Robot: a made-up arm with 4 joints.
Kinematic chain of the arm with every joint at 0, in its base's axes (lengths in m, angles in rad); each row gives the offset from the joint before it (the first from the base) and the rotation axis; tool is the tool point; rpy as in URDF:
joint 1: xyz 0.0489 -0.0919 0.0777 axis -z
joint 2: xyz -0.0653 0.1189 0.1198 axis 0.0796 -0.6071 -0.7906
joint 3: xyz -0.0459 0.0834 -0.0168 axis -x
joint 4: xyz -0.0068 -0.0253 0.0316 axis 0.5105 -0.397 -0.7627
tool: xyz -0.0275 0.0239 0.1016 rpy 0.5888 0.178 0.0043
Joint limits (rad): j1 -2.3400..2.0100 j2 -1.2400..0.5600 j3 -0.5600..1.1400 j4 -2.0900..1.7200
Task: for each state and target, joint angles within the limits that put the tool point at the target. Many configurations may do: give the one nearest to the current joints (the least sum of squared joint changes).
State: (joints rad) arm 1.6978 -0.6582 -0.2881 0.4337
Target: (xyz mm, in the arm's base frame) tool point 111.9 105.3 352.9
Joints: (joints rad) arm 1.0047 -0.8735 0.1692 0.5607
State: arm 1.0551 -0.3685 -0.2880 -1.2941
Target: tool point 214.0 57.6 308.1
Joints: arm 1.5044 -0.1859 -0.4841 -1.2748
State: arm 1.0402 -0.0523 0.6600 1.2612
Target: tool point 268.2 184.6 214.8
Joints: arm 1.0094 0.5563 1.1368 1.7200
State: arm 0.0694 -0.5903 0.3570 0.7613
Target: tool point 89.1 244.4 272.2
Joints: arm 0.6477 -0.0682 0.9555 0.6680
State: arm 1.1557 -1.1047 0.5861 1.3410
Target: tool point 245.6 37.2 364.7
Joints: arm 1.8197 -1.1422 0.6643 1.2046
